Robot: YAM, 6 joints.
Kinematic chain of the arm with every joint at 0, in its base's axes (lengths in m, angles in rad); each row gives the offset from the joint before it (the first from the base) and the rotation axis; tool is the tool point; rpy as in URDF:
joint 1: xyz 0 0 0.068 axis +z
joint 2: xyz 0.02 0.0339 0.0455 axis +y
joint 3: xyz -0.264 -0.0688 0 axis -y
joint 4: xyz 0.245 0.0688 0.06 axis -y
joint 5: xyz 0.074 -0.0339 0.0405 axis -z
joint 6: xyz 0.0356 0 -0.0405 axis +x
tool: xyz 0 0 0 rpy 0 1.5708 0
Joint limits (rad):
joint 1: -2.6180..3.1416
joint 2: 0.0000..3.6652
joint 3: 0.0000..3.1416
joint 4: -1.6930..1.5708
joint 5: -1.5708..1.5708
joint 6: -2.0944..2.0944
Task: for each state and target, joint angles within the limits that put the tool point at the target. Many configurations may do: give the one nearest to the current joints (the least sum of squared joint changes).
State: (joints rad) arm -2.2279 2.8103 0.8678 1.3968 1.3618 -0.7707
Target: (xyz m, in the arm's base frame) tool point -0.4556 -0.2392 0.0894
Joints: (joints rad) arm -2.5931 2.6328 1.6172 1.2960 1.2224 -0.7707
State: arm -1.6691 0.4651 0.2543 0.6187 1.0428 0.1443
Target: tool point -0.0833 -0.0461 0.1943
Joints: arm -2.2600 0.1482 0.0000 0.3815 1.3823 0.1443
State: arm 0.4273 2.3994 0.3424 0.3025 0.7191 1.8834
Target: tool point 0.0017 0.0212 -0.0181
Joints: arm 0.9873 2.4883 0.0585 0.2174 -0.2924 1.8834
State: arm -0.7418 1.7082 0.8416 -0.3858 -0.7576 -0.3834
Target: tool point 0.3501 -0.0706 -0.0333
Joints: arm -0.2647 2.4324 1.1454 -0.1861 -0.7186 -0.3834
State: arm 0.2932 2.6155 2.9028 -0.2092 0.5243 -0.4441
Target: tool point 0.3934 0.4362 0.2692
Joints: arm 0.8683 2.6216 2.6537 -0.4598 0.5436 -0.4441
